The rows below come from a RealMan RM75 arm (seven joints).
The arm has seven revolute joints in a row. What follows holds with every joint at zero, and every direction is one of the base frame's. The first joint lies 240.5 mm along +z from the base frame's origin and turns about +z. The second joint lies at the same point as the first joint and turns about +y. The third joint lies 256 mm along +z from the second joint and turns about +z. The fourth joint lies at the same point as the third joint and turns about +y. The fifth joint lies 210 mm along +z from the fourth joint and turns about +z. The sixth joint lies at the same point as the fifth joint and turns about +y. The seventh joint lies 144 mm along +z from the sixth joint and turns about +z. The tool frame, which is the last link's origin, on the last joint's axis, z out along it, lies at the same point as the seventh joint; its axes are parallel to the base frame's.
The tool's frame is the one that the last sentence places.
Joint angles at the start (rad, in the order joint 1, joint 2, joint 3, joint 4, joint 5, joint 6, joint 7): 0.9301, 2.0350, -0.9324, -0.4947, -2.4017, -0.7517, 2.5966
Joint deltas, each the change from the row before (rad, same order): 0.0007, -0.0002, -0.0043, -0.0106, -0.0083, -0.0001, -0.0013; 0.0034, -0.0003, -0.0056, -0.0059, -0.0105, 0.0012, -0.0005; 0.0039, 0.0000, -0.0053, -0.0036, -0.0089, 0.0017, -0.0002; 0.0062, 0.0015, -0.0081, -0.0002, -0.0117, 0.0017, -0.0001; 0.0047, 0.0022, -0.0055, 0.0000, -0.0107, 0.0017, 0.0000; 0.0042, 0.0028, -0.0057, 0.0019, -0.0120, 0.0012, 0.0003; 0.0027, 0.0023, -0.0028, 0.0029, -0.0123, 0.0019, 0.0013
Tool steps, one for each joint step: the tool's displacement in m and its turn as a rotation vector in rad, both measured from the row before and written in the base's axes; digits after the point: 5 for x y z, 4 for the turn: -0.00173, 0.00145, 0.00190, 0.0029, -0.0126, 0.0124; -0.00189, 0.00137, 0.00100, 0.0000, -0.0153, 0.0121; -0.00187, 0.00116, 0.00045, -0.0007, -0.0131, 0.0104; -0.00232, 0.00067, -0.00123, -0.0062, -0.0167, 0.0118; -0.00169, 0.00030, -0.00136, -0.0052, -0.0134, 0.0089; -0.00104, -0.00030, -0.00207, -0.0076, -0.0141, 0.0070; 0.00008, -0.00046, -0.00164, -0.0055, -0.0121, 0.0030
